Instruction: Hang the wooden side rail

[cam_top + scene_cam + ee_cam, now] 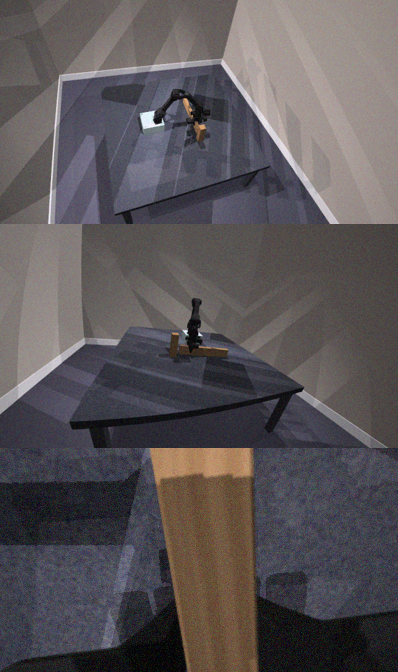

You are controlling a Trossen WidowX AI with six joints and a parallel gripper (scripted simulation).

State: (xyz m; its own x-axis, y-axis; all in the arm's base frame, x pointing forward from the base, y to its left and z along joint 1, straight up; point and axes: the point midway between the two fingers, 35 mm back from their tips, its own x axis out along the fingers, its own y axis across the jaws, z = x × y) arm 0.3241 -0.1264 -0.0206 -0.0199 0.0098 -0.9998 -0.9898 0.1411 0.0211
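The headboard post lies 130 mm to the right of my gripper tip, 40 mm above it and 20 mm behind it.
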